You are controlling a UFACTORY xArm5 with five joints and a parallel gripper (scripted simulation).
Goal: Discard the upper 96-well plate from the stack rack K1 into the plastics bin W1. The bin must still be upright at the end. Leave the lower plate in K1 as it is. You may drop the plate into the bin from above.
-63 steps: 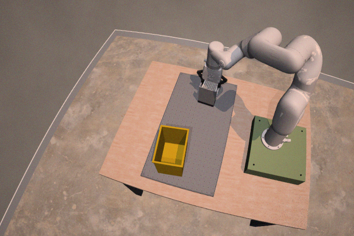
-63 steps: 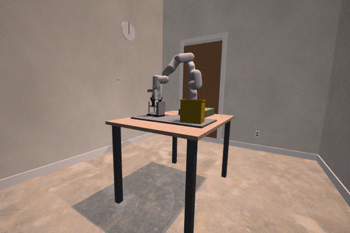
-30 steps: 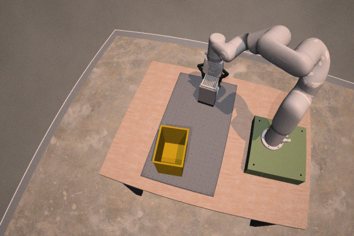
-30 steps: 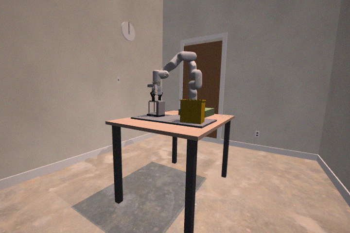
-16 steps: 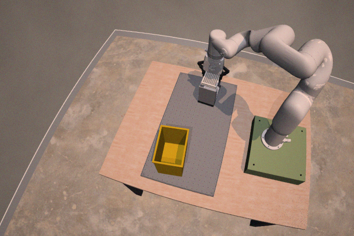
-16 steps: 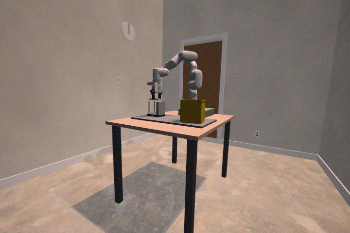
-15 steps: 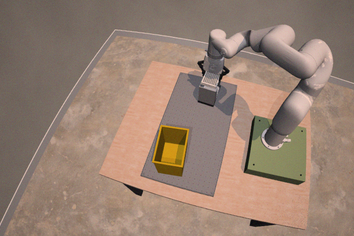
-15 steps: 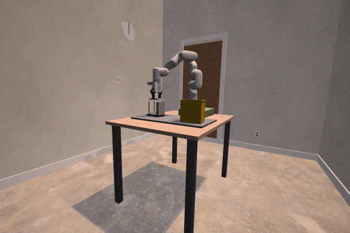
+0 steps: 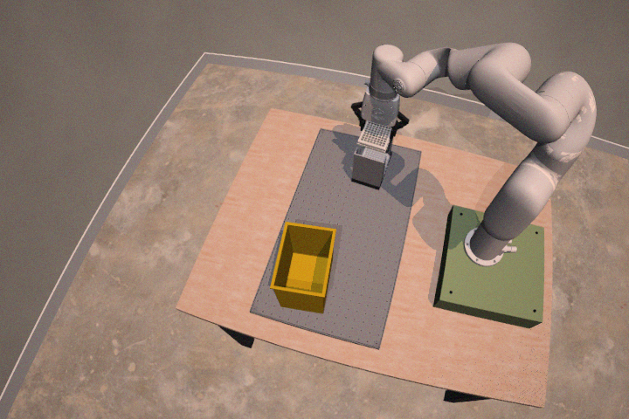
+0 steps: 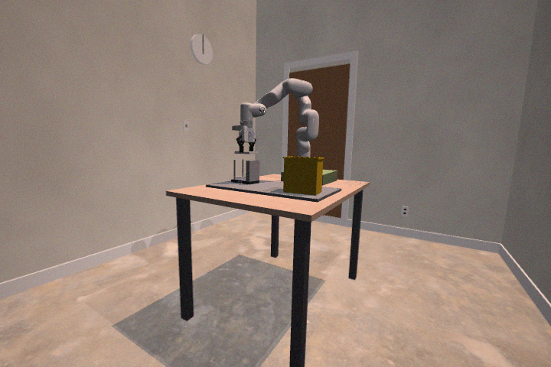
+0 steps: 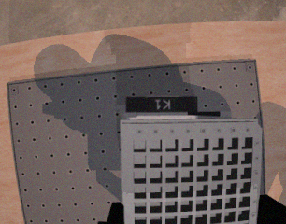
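Right now the yellow plastics bin W1 is 15 cm ahead of my hand, 41 cm to the left of it and 11 cm below it. The rest, counted from my hand: 96-well plate 1 cm below.
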